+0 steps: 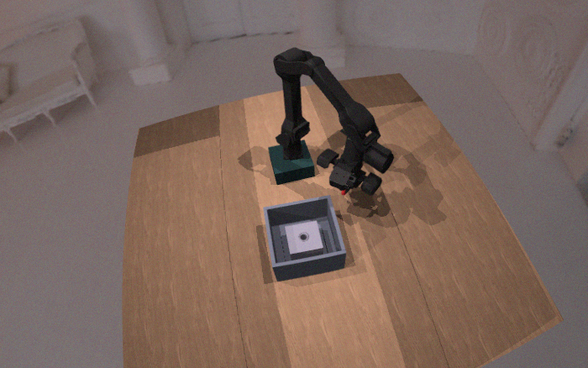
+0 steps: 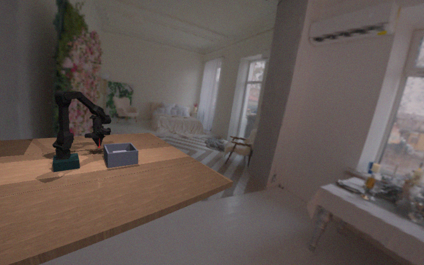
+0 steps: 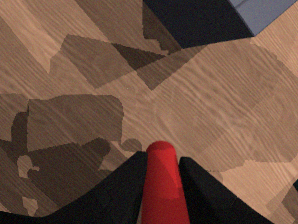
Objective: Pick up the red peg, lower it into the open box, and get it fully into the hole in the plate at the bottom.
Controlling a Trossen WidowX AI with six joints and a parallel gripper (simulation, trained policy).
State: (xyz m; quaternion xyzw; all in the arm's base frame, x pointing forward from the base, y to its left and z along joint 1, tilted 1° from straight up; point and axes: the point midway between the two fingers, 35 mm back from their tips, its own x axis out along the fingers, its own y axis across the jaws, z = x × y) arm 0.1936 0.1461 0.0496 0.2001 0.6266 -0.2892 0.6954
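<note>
The plate is 13 cm ahead of my gripper tip, 13 cm to the right of it and 2 cm below it. Also, from my gripper tip: red peg: 3 cm above; grey-blue box: 13 cm ahead, 13 cm to the right, 4 cm below.
</note>
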